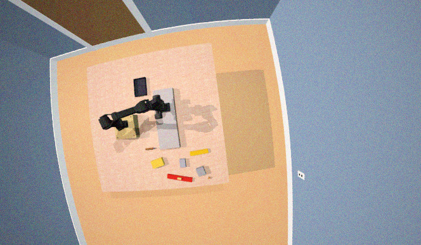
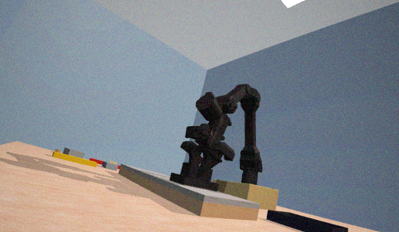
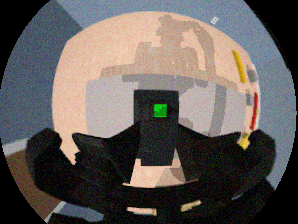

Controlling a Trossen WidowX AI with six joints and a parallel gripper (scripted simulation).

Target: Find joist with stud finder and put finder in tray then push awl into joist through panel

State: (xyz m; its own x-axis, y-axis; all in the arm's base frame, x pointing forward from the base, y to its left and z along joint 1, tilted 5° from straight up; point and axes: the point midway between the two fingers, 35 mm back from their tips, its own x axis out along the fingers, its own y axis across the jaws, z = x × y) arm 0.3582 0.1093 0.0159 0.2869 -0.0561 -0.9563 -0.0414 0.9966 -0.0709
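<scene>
My gripper tip is now 23 cm past the dark tray, 22 cm to the right of it and 5 cm above it. Also, from my gripper tip: green light (2 cm ahead, 3 cm above); then awl (16 cm behind, 35 cm to the right, 6 cm below); then stud finder (1 cm ahead, 2 cm above).
</scene>
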